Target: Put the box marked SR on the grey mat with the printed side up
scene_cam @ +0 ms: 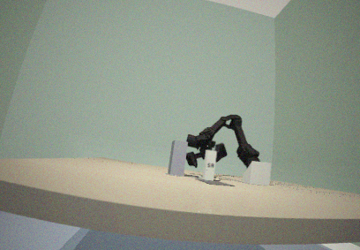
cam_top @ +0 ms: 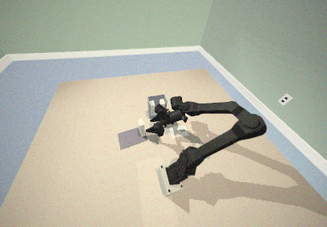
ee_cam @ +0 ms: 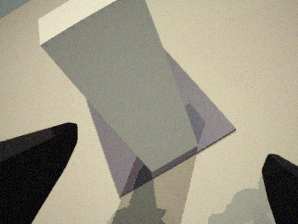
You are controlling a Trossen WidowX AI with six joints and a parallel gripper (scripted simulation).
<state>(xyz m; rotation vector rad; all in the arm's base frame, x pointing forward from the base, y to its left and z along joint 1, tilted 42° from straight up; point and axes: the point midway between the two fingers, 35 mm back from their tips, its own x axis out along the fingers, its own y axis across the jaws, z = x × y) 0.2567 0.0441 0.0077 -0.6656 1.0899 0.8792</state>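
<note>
My gripper tip is now 4 cm to the right of the white box marked SR and 1 cm past it. From my gripper tip the other things lie so: grey mat 10 cm to the left, 6 cm below, 1 cm behind; white card 18 cm to the right, 6 cm below, 4 cm behind.
</note>
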